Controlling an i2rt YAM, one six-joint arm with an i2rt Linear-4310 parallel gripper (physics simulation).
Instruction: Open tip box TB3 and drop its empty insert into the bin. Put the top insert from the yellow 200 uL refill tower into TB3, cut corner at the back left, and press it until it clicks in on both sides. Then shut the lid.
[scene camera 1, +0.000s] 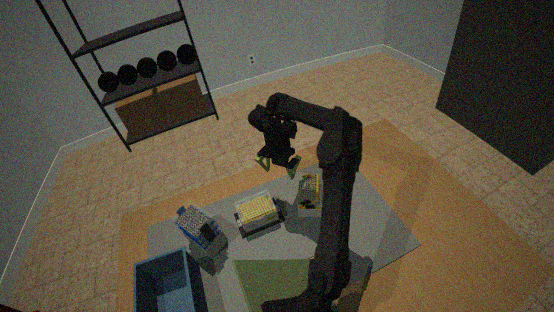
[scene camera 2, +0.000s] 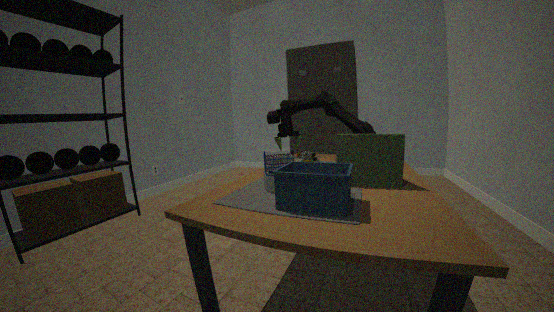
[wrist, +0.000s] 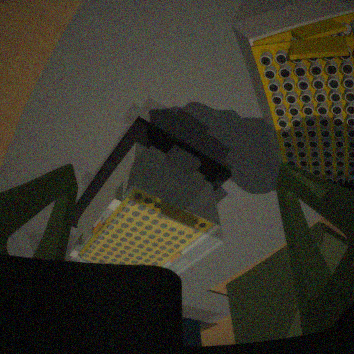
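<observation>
My gripper (scene camera 1: 279, 172) (wrist: 176, 174) is open and empty, above the far side of the mat between the middle tip box and the yellow tower. The middle tip box (scene camera 1: 257, 210) (wrist: 172, 177) has a dark base, a yellow insert without tips and clear walls around it; its label is not readable and the lid's position is hard to make out. The yellow refill tower (scene camera 1: 309, 189) (wrist: 311, 92), its top insert full of tips, stands right of it; the arm hides part of it in scene camera 1. The blue bin (scene camera 1: 192, 272) (scene camera 2: 312, 191) stands at the near left.
A blue tip tower (scene camera 1: 196, 224) (scene camera 2: 277, 162) stands between bin and tip box. A tall green block (scene camera 1: 275, 280) (scene camera 2: 372, 161) (wrist: 270, 290) stands near the arm's base. The grey mat (scene camera 1: 160, 237) (scene camera 2: 245, 200) (wrist: 175, 55) lies on the wooden table (scene camera 1: 134, 220) (scene camera 2: 425, 230) (wrist: 30, 50).
</observation>
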